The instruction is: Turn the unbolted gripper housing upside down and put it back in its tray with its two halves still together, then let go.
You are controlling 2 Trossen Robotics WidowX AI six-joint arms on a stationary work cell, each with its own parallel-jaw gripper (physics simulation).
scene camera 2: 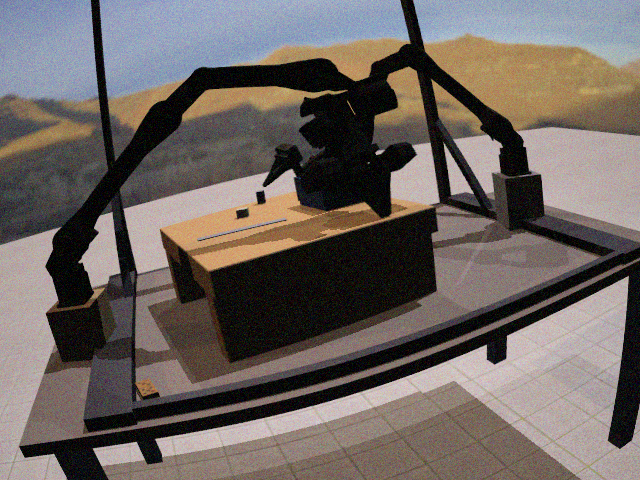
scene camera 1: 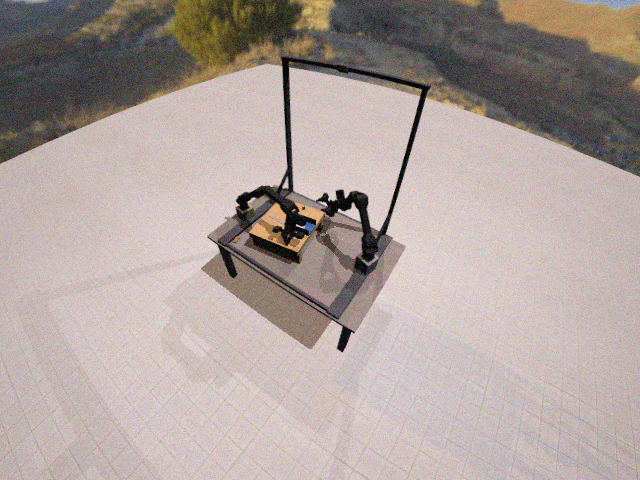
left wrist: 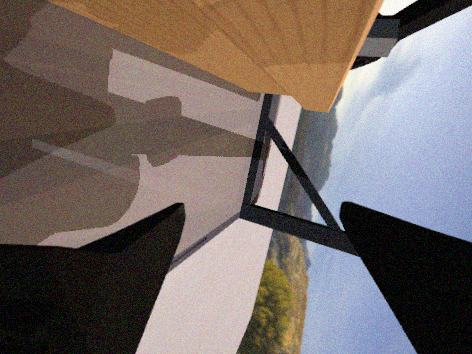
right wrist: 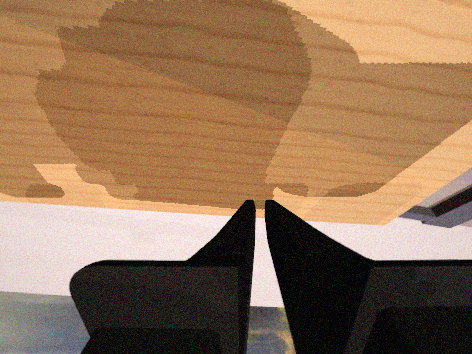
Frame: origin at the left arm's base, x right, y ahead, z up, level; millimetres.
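Where they show: left gripper, fingertip midpoint: (scene camera 1: 318,205) (left wrist: 262,209); right gripper, fingertip midpoint: (scene camera 2: 386,216) (scene camera 1: 286,245) (right wrist: 259,207); left arm's base, origin of the base link: (scene camera 2: 516,173) (scene camera 1: 367,256); right arm's base, origin of the base link: (scene camera 2: 75,300) (scene camera 1: 244,207).
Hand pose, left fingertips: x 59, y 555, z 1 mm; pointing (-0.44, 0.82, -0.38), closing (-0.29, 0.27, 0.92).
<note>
Each offset is from my left fingertips to the top centre of the thing. Level surfaces: height alone.
A blue tray {dx -235, dy -142, dz +77 mm} (scene camera 1: 310,226) (scene camera 2: 312,194) stands on the wooden platform, mostly behind my right gripper. The gripper housing cannot be made out: dark arm parts cover the area above the tray, so its position and whether its halves are together cannot be told. My right gripper (scene camera 1: 287,242) (scene camera 2: 383,213) (right wrist: 259,207) points down close to the platform top beside the tray; its fingertips are nearly together, with a thin empty gap. My left gripper (scene camera 1: 323,205) (left wrist: 262,209) is wide open and empty, beside the platform's far edge, to the right of the tray in scene camera 1.
The wooden platform (scene camera 1: 263,238) (scene camera 2: 186,237) (left wrist: 300,45) (right wrist: 425,30) stands on the grey table {dz -118 mm} (scene camera 2: 465,289). A thin blue-grey rod {dx -334, dy +26, dz +27 mm} (scene camera 2: 242,229) and two small dark blocks {dx -125, dy +9, dz +50 mm} (scene camera 2: 260,196) {dx -230, dy +34, dz +41 mm} (scene camera 2: 241,212) lie on it. A small orange piece {dx -605, dy +169, dz -110 mm} (scene camera 2: 147,388) lies near the table's front left edge.
</note>
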